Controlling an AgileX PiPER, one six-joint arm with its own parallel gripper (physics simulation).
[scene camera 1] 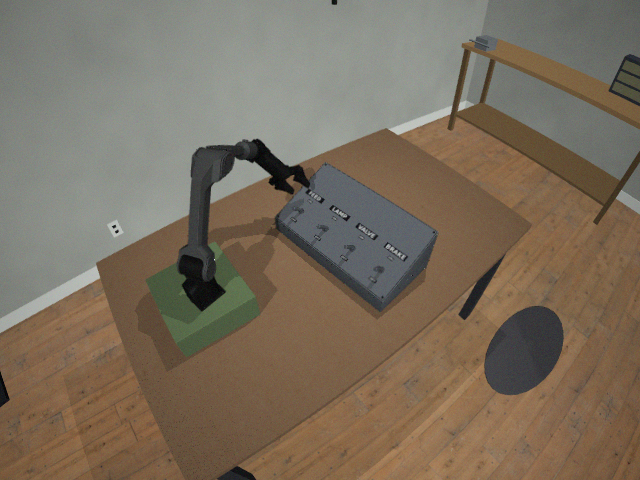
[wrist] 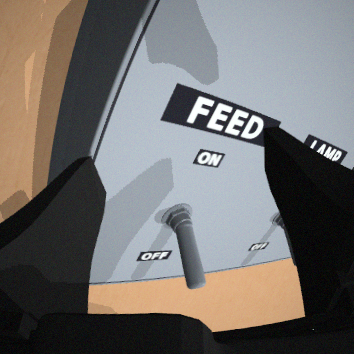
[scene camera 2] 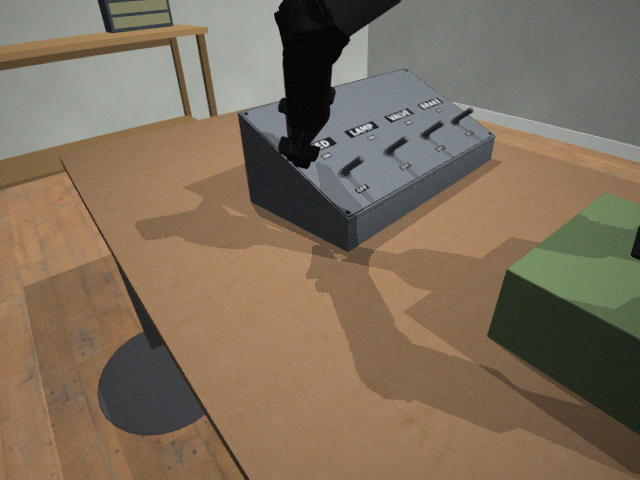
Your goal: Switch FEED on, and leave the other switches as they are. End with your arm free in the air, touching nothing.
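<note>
A grey sloped switch box point(scene camera 1: 372, 198) point(scene camera 2: 294, 206) point(wrist: 280, 55) carries four levers. The FEED lever point(scene camera 1: 298, 210) point(scene camera 2: 352, 166) point(wrist: 191, 255) leans to its OFF side. The LAMP lever point(scene camera 1: 323, 228) point(scene camera 2: 397, 146), VALVE lever point(scene camera 1: 350, 249) point(scene camera 2: 433, 129) and BRAKE lever point(scene camera 1: 378, 270) point(scene camera 2: 462, 116) stand at the same tilt, on their OFF sides. My gripper point(scene camera 1: 300, 188) point(scene camera 2: 300, 157) point(wrist: 178, 161) is open and empty, above the box's FEED end near the FEED label. In the wrist view the FEED lever shows between the two fingers, apart from both.
The box stands on a brown table point(scene camera 1: 310, 372) point(scene camera 2: 268, 335). A green block point(scene camera 1: 219, 328) point(scene camera 2: 558, 320) under the arm's base stands on the same table. A wooden workbench point(scene camera 1: 558, 72) point(scene camera 2: 186, 32) stands beyond the table, by the wall.
</note>
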